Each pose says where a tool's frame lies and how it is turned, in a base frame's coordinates. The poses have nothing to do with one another.
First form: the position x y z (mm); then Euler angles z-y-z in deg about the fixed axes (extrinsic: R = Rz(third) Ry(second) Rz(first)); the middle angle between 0 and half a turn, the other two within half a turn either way.
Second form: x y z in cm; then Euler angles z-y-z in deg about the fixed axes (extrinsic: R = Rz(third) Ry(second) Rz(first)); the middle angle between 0 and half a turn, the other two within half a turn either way. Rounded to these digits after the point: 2 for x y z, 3 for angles.
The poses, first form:
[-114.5 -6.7 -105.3 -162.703 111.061 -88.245]
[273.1 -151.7 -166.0 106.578 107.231 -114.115]
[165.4 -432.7 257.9 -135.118 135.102 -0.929]
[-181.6 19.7 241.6 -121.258 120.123 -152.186]
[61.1 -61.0 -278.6 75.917 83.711 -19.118]
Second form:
[-11.45 -0.67 -10.53 -162.703 111.061 -88.245]
[27.31 -15.17 -16.60 106.578 107.231 -114.115]
[16.54 -43.27 25.79 -135.118 135.102 -0.929]
[-18.16 1.97 24.16 -121.258 120.123 -152.186]
[6.11 -6.10 -27.86 75.917 83.711 -19.118]

